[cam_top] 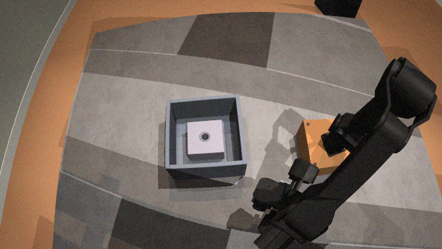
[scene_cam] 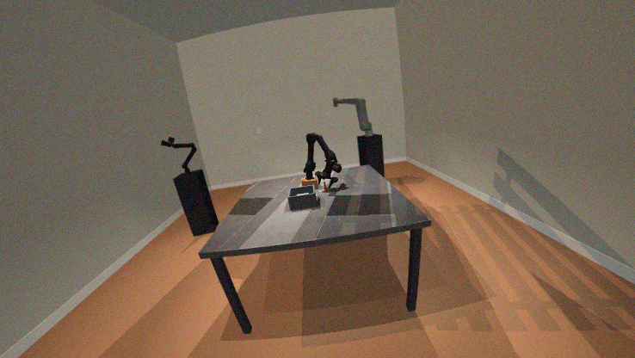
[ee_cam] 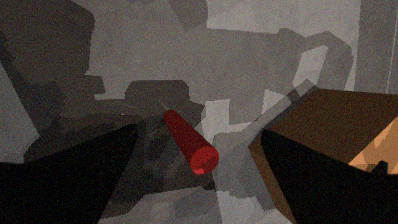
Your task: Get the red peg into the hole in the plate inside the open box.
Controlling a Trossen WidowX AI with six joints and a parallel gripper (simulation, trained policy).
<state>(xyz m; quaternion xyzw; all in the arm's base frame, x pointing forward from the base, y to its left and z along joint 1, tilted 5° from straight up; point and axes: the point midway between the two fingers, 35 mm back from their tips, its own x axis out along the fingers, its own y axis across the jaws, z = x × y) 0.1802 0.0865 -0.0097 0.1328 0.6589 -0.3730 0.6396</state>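
Now: the red peg 1 cm ahead of my gripper tip and 1 cm to the left of it. The rest, counted from my gripper tip: light grey plate: 14 cm ahead, 20 cm to the right; then dark box: 14 cm ahead, 20 cm to the right, 1 cm below.
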